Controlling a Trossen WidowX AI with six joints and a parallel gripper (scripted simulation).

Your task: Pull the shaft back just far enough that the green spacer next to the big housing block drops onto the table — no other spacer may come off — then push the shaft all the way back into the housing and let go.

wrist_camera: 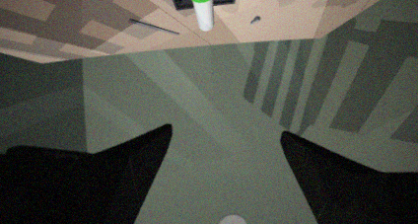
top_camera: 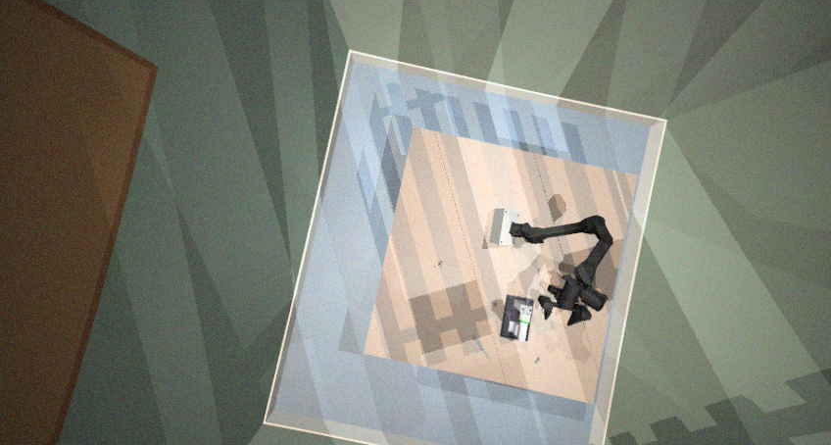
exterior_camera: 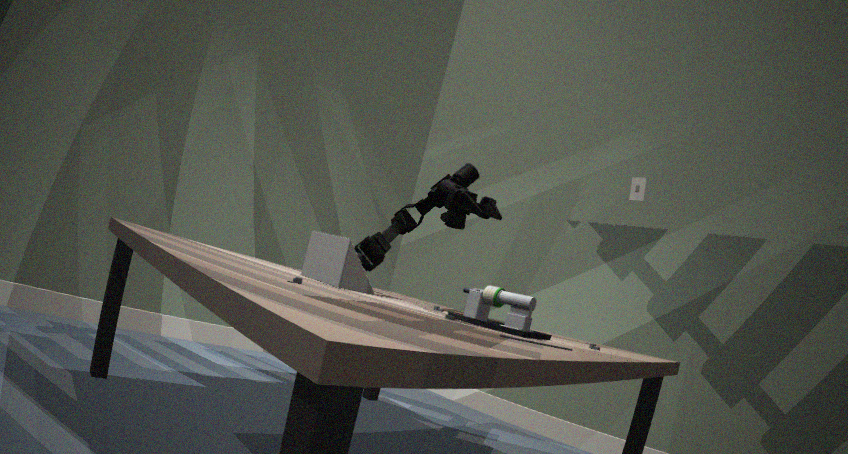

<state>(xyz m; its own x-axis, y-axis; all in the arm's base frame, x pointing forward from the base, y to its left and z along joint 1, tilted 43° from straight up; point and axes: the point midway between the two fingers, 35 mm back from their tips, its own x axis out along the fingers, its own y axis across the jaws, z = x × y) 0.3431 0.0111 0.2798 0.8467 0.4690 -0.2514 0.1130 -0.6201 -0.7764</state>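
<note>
My gripper tip is 50 mm short of the dark shaft, 10 mm to the left of it and 210 mm above it. The rest, counted from my gripper tip: green spacer (100 mm ahead, 210 mm below).
</note>
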